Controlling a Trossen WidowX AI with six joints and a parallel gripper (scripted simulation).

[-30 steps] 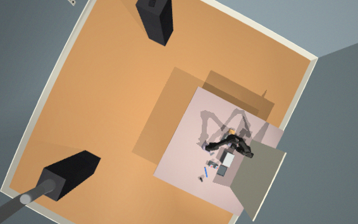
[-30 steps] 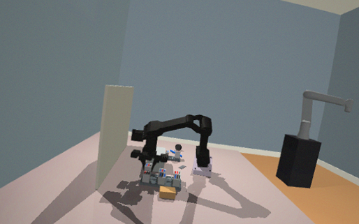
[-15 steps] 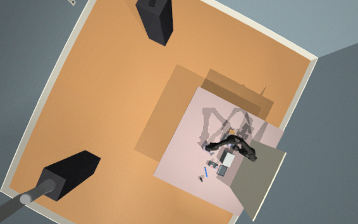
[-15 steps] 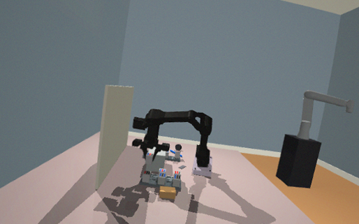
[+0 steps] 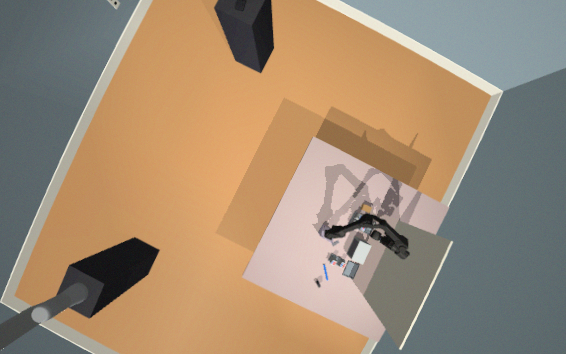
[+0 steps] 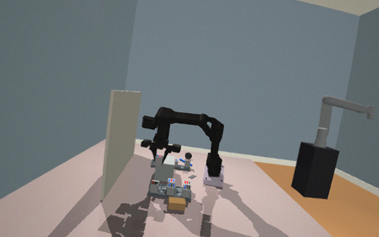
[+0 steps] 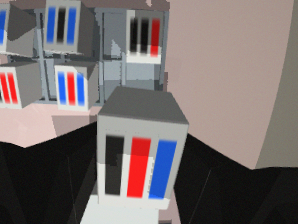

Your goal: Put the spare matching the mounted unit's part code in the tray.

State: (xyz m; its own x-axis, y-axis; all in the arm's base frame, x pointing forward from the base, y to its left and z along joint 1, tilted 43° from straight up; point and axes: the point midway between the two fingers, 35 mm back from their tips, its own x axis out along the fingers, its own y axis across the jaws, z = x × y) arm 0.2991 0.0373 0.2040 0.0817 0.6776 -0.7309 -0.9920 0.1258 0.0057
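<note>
Now: gripper tip 20 mm short of the grey tray, 360 mm to the left of it and 130 mm above it. From my gripper tip the other things lie so: blue stick 160 mm behind, 470 mm to the right, 120 mm below; then tall beige panel 210 mm ahead, 160 mm to the right, 90 mm above; then white mounted unit 30 mm behind, 160 mm to the right, 80 mm below.
</note>
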